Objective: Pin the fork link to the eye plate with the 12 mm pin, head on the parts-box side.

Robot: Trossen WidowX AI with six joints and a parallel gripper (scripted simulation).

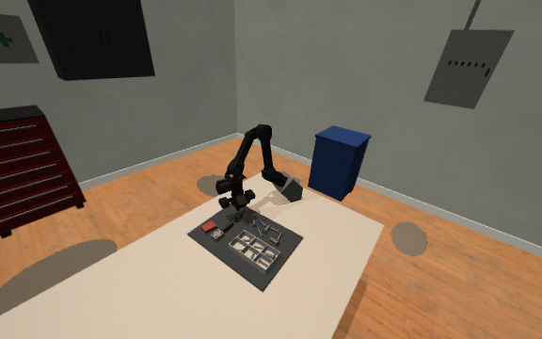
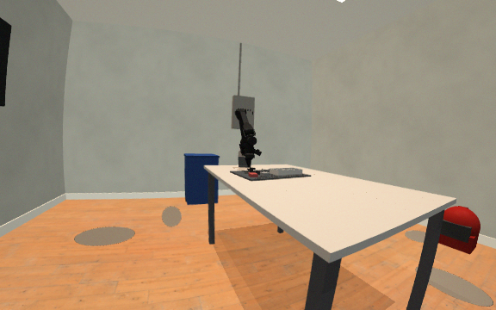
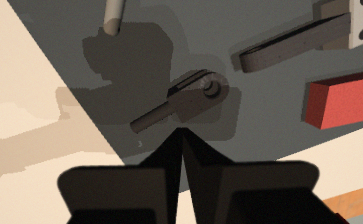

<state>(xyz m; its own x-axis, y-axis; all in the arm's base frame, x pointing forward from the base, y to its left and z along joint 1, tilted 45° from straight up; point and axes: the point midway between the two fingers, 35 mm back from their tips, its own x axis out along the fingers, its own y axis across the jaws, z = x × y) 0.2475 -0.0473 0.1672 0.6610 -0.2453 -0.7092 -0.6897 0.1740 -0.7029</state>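
My hand is 10 mm short of the fork link, 20 mm to the right of it and 50 mm above it. Also, from my hand: eye plate (90 mm ahead, 30 mm to the left, 60 mm below); then dark mat (80 mm ahead, 130 mm to the left, 80 mm below); then red block (160 mm ahead, 50 mm to the right, 60 mm below).
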